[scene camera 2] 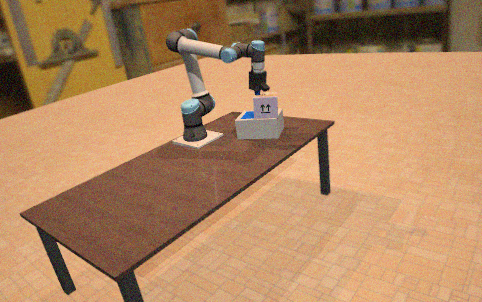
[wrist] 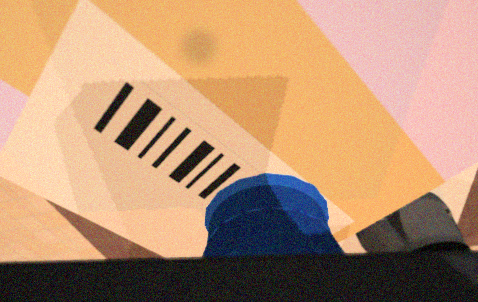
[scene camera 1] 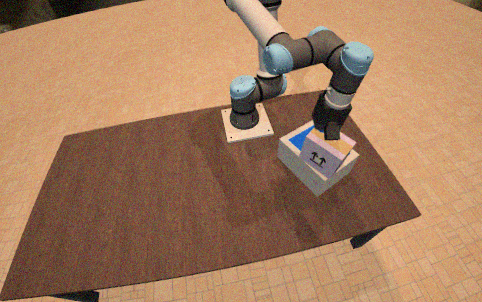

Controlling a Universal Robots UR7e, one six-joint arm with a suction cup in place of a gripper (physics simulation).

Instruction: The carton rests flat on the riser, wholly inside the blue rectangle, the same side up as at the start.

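Places are measured from the arm's base along level axes (x left, y back, z up), in millimetres.
Where they show: end effector, tool point: (scene camera 2: 257, 96) (wrist: 263, 196) (scene camera 1: 321, 131); arm's base, origin of the base link: (scene camera 2: 195, 137) (wrist: 398, 221) (scene camera 1: 244, 119).
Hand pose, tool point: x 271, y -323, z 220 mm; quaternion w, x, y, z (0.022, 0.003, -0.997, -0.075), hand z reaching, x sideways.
Note:
Each offset is from my tool point to the top centre of the thing. Level surfaces: height alone.
The carton {dy -43, dx +19, dz +14 mm} (scene camera 1: 312, 151) (scene camera 2: 265, 111) (wrist: 330, 125) is upright, with its lilac side's two arrows pointing up and its orange, barcoded top facing up. My suction gripper (scene camera 1: 326, 128) (scene camera 2: 257, 93) (wrist: 267, 200) has its blue cup on the top face, beside the barcode's end, and holds the carton. The carton is over the pale grey riser {dy +33, dx +26, dz -121 mm} (scene camera 1: 299, 163) (scene camera 2: 257, 131), turned at an angle to it. Part of the blue rectangle {dy +33, dx +26, dz -121 mm} (scene camera 1: 298, 140) (scene camera 2: 248, 115) shows to the carton's left. The carton hides much of the rectangle, and whether its underside touches the riser cannot be told.
The riser stands near one end of the brown table {dz -241 mm} (scene camera 1: 150, 200) (scene camera 2: 150, 195). The arm's white base plate (scene camera 1: 250, 134) (scene camera 2: 198, 142) is bolted to the table beside the riser. The table edge runs close behind and to the right of the riser in scene camera 1.

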